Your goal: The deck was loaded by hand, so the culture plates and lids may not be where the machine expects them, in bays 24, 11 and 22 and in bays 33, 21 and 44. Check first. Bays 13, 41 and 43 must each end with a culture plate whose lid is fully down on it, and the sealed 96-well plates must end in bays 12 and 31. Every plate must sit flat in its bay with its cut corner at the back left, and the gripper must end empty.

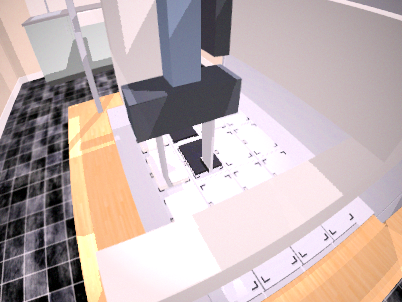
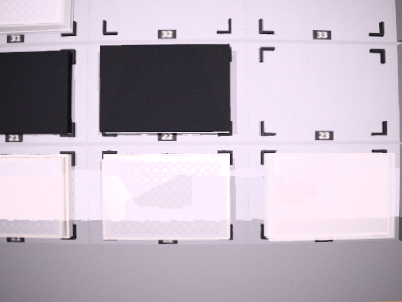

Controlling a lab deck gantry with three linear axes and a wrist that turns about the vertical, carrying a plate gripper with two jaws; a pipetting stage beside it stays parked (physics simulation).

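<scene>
My gripper is open and empty, its two jaws hanging above the deck. A pale lid lies over a plate in bay 13, a little to the right of its brackets; whether it is fully down is unclear. A black-topped plate is in bay 22, another black piece in bay 21. A sealed well plate is in bay 12. A pale plate is partly visible in bay 11. Cut corners cannot be made out.
Part of a pale plate shows in bay 31. Labels and corner brackets of bays 32, 33 and 23 are visible. A broad pale beam crosses the front of the deck. The dark parked stage hangs beside the blue gripper column.
</scene>
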